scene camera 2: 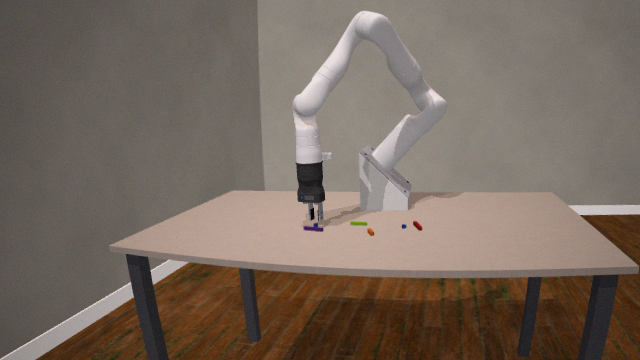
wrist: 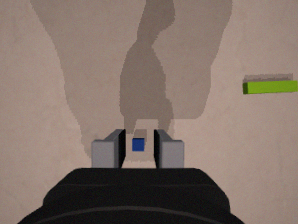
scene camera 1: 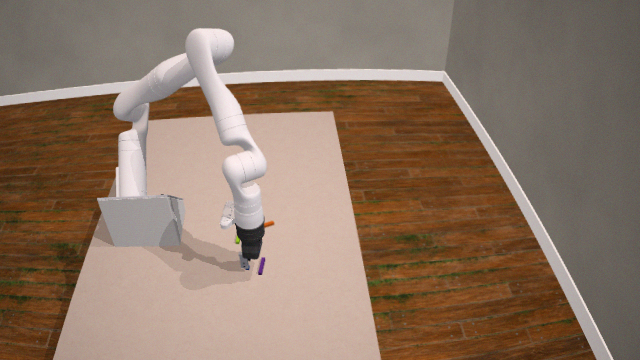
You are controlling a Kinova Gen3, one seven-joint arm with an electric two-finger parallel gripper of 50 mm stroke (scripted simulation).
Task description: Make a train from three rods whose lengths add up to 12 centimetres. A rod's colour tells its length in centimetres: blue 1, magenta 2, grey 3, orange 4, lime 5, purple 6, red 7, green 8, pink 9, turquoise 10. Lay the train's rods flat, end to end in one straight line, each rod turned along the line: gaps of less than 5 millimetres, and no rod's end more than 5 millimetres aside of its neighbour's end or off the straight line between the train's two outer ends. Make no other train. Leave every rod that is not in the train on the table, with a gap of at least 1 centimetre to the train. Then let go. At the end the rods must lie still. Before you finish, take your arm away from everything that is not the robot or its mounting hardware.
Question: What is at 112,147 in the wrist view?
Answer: My gripper.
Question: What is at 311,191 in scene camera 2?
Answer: My gripper.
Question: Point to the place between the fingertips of my gripper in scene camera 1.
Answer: At 245,263
